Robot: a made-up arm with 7 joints.
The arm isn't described. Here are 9 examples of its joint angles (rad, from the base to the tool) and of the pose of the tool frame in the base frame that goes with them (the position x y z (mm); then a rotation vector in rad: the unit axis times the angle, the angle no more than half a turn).
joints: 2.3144 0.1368 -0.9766 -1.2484 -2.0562 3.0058 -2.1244
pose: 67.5 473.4 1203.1 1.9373 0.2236 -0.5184
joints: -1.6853 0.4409 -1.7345 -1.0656 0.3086 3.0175 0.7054
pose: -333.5 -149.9 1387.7 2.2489 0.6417 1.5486
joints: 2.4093 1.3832 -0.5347 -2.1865 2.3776 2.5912 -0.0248
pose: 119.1 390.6 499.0 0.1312 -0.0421 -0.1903
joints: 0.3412 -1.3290 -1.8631 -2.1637 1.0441 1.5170 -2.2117
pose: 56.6 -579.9 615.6 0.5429 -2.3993 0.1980
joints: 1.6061 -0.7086 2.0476 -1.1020 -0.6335 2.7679 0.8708
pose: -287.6 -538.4 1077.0 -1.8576 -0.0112 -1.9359
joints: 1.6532 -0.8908 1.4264 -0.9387 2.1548 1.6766 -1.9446
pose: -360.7 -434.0 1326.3 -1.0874 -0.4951 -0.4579
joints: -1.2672 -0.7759 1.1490 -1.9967 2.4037 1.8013 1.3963
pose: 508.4 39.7 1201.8 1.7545 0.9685 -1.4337
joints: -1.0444 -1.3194 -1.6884 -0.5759 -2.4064 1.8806 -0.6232
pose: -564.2 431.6 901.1 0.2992 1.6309 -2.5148
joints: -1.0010 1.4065 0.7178 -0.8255 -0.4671 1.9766 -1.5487
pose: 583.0 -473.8 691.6 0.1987 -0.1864 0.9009
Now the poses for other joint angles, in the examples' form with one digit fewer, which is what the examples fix.
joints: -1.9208 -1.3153 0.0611 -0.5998 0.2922 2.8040 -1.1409
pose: 196 599 1145 2.804 0.624 -0.418
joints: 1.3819 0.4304 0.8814 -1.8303 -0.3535 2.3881 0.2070
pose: -328 484 961 0.314 -0.030 2.105
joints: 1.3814 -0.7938 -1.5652 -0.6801 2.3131 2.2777 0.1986
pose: 183 -595 1181 -2.852 0.776 -0.042
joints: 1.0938 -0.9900 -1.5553 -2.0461 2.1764 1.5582 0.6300
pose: 438 -458 833 -2.824 -0.907 0.207
